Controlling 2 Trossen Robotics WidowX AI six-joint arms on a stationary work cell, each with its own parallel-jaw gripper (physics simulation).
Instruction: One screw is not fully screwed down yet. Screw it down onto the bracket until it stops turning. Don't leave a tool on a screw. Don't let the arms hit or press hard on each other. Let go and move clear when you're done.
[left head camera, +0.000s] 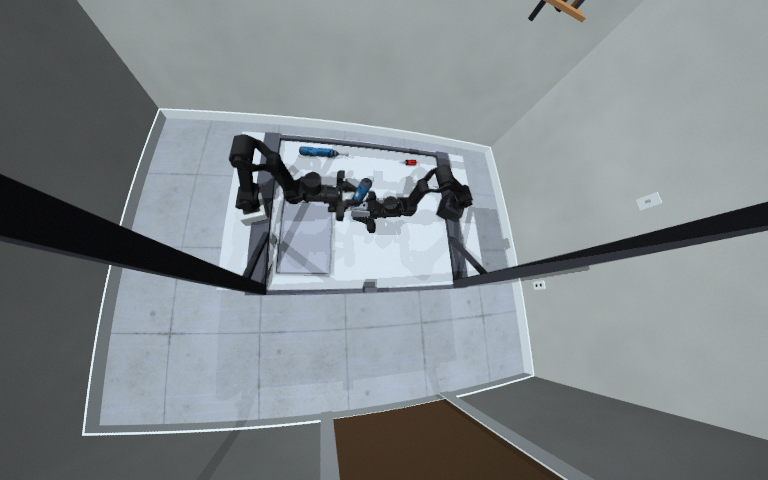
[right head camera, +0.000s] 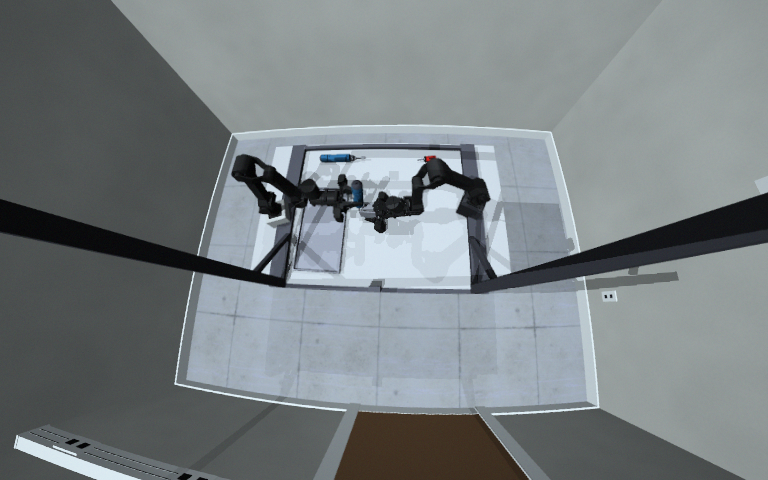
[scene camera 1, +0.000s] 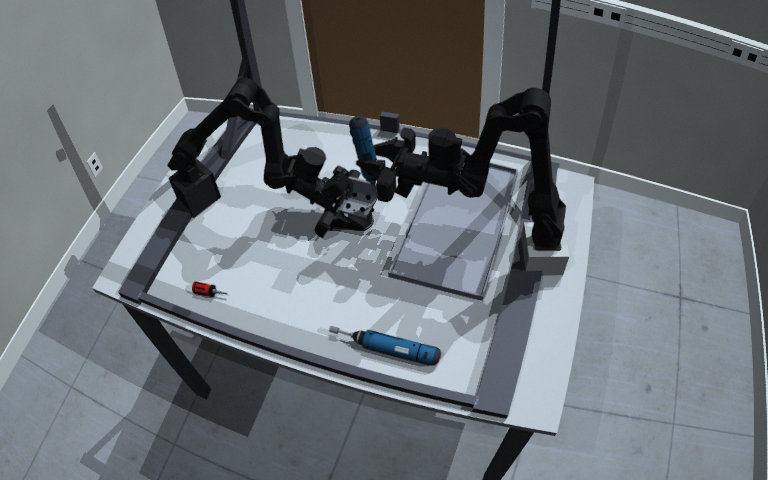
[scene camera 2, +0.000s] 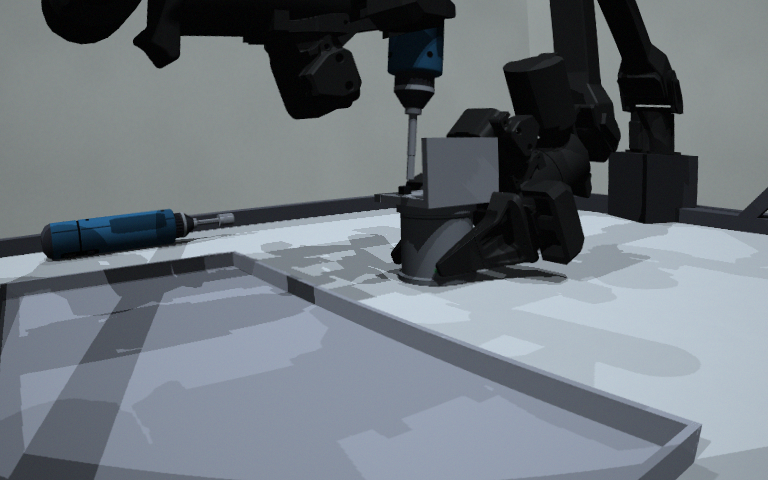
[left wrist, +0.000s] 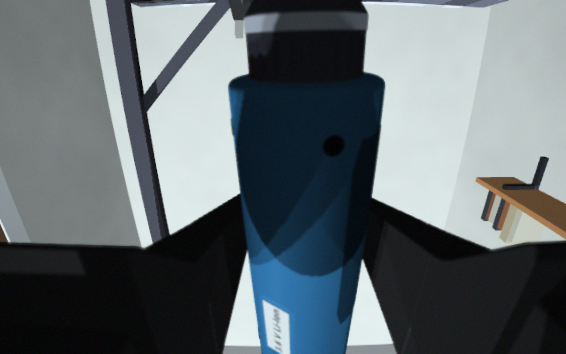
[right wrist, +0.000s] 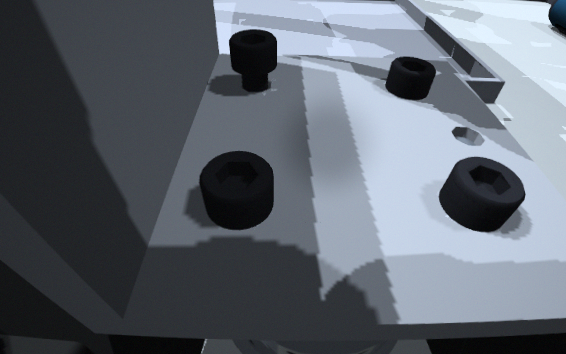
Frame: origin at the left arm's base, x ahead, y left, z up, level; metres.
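Where they show: left gripper, fingertip midpoint: (left head camera: 363, 197) (right head camera: 362, 198) (scene camera 1: 359, 156) (left wrist: 301, 204); right gripper, fingertip midpoint: (scene camera 1: 368, 220) (scene camera 2: 414, 265); left arm's base at its link origin: (left head camera: 250, 206) (right head camera: 274, 211) (scene camera 1: 546, 239); right arm's base at its link origin: (left head camera: 456, 204) (right head camera: 475, 199) (scene camera 1: 189, 175) (scene camera 2: 652, 153).
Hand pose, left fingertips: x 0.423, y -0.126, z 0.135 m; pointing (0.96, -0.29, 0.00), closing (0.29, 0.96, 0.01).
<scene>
Things, the pixels of their top centre, and the offset from my left fingertips.
- screw at its top centre: (right wrist: 252, 36) 0.009 m back, 0.000 m left, 0.130 m down
- blue screwdriver at its top centre: (scene camera 1: 363, 118) (left head camera: 364, 181) (right head camera: 353, 183) 0.016 m back, 0.005 m left, 0.112 m up
- second blue driver at its top centre: (scene camera 2: 138, 212) (scene camera 1: 383, 338) (left head camera: 324, 149) (right head camera: 341, 155) 0.057 m back, 0.357 m left, 0.166 m down
- small red screwdriver at its top centre: (scene camera 1: 208, 286) (left head camera: 408, 160) 0.362 m ahead, 0.232 m left, 0.178 m down
- shallow grey tray at its top centre: (scene camera 2: 186, 339) (scene camera 1: 460, 215) (left head camera: 305, 226) (right head camera: 321, 227) 0.227 m back, 0.007 m left, 0.191 m down
A grey bracket (scene camera 1: 357, 199) (scene camera 2: 460, 171) (right wrist: 410, 280) tops a round pedestal (scene camera 2: 419, 249). In the right wrist view one screw (right wrist: 253, 52) stands raised with its shank showing; other screws (right wrist: 236, 190) (right wrist: 410, 79) (right wrist: 482, 194) sit low. My left gripper (scene camera 1: 369, 155) (left wrist: 301, 204) is shut on a blue screwdriver (left head camera: 361, 190) (right head camera: 356, 193) (scene camera 2: 415, 50) (left wrist: 307, 200), held upright, bit downward. Its tip looks close above the bracket's screws in scene camera 2; contact is unclear, and no bit shows in the right wrist view. My right gripper (scene camera 2: 416, 261) straddles the pedestal low down, fingers at its sides.
A second blue driver (left head camera: 317, 151) (right head camera: 336, 157) (scene camera 1: 396, 346) (scene camera 2: 113, 232) lies on the table. A small red screwdriver (left head camera: 411, 162) (scene camera 1: 203, 289) lies near the same edge. A shallow grey tray (scene camera 1: 436, 286) (scene camera 2: 470, 346) lies beside the pedestal, under the left arm. Both grippers are close together.
</scene>
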